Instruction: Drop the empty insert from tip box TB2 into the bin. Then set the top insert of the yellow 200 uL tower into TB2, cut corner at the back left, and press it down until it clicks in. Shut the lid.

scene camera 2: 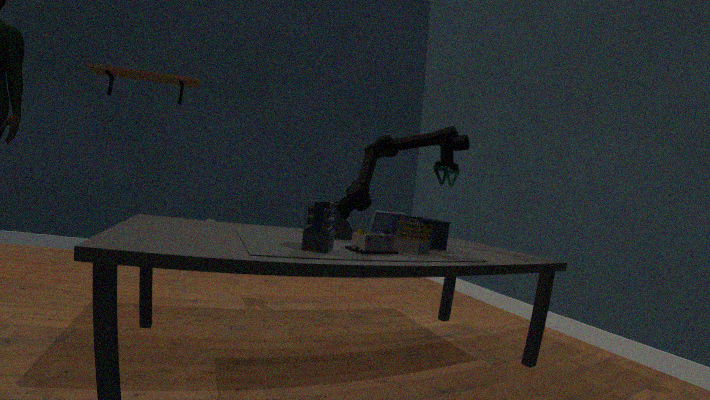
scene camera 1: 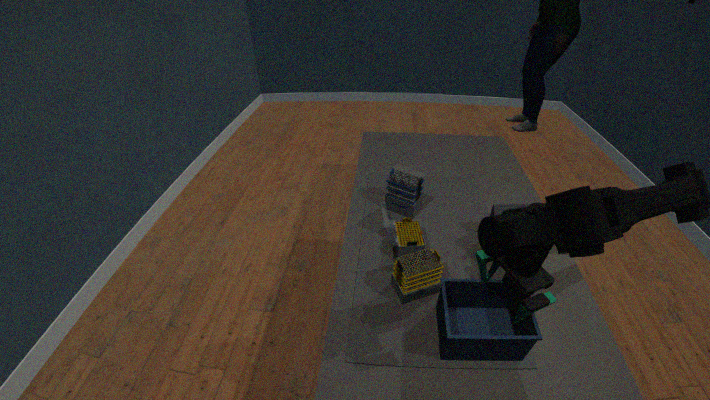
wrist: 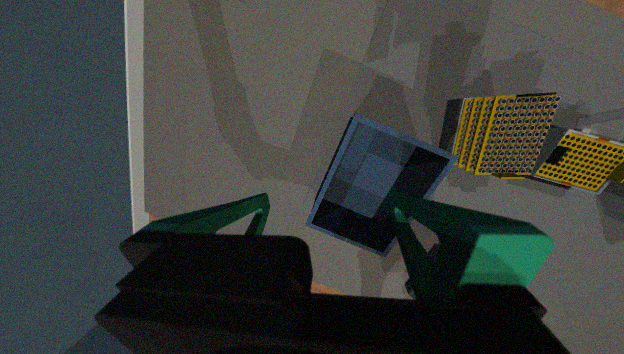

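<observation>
My gripper (scene camera 1: 501,299) (scene camera 2: 447,183) (wrist: 325,198) is open and empty, high above the table near the bin. The blue bin (scene camera 1: 487,348) (scene camera 2: 441,234) (wrist: 377,177) shows no insert on the visible part of its floor. Tip box TB2 (scene camera 2: 381,243) holds a yellow insert (scene camera 1: 410,233) (wrist: 582,160) with empty round holes. Its lid stands open but is hard to make out in the dark. The yellow tower (scene camera 1: 418,272) (scene camera 2: 414,231) (wrist: 507,135) stands between TB2 and the bin, with several stacked inserts. Its top insert is filled with tips.
A blue tower (scene camera 1: 404,190) (scene camera 2: 318,227) stands beyond TB2 on the table (scene camera 2: 190,237). The dark arm (scene camera 1: 580,220) (scene camera 2: 367,175) reaches over from the robot's side. A person (scene camera 1: 537,60) stands beyond the table. A shelf (scene camera 2: 145,75) hangs on the wall.
</observation>
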